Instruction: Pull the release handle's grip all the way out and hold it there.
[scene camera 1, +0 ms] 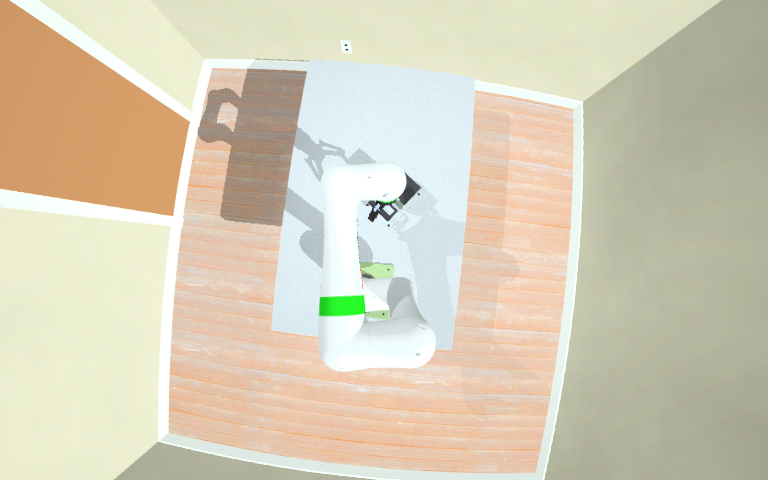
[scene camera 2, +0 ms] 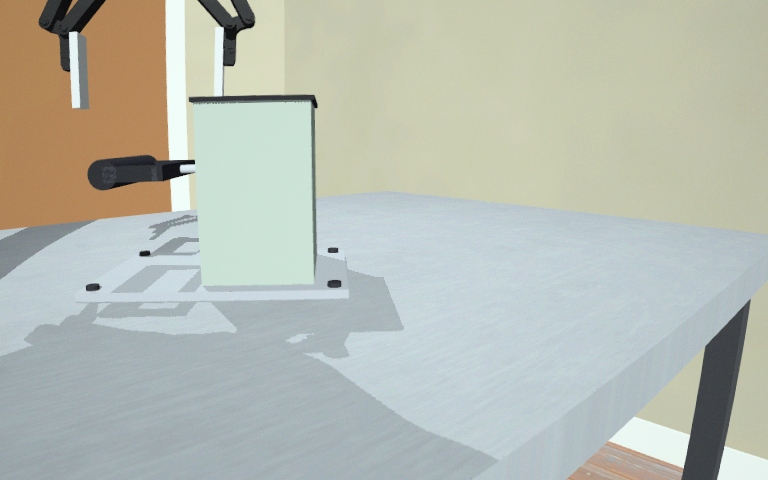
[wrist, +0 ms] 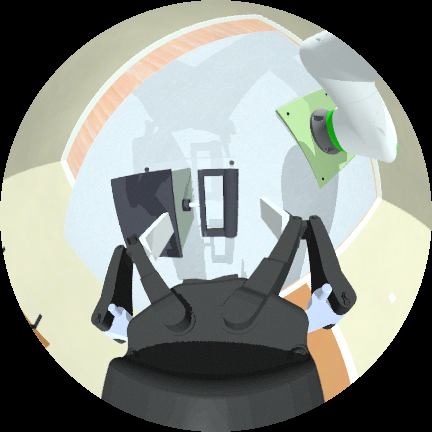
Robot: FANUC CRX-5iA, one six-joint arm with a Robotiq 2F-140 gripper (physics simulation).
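The release handle's dark grip [scene camera 2: 121,171] [wrist: 231,202] is the outer bar of a rectangular frame on a short pale rod [scene camera 2: 187,168] [wrist: 194,204]. The rod comes out of the side of a pale green housing [scene camera 2: 254,192] with a dark lid [scene camera 1: 412,189] [wrist: 142,192]. A short stretch of rod shows between housing and frame. My gripper [scene camera 2: 149,101] [wrist: 214,214] is wide open and empty, pointing down above the handle. In scene camera 2 one pale fingertip is partly hidden behind the housing's top. In the wrist view one fingertip overlaps the lid and the other is beyond the grip.
The housing stands on a bolted pale base plate [scene camera 2: 331,294] on the grey table [scene camera 1: 396,101] [scene camera 2: 509,271]. The white arm [scene camera 1: 339,237] hides part of the scene from above. Its green mounting plate [scene camera 1: 378,269] [wrist: 300,120] lies on the grip's side of the housing.
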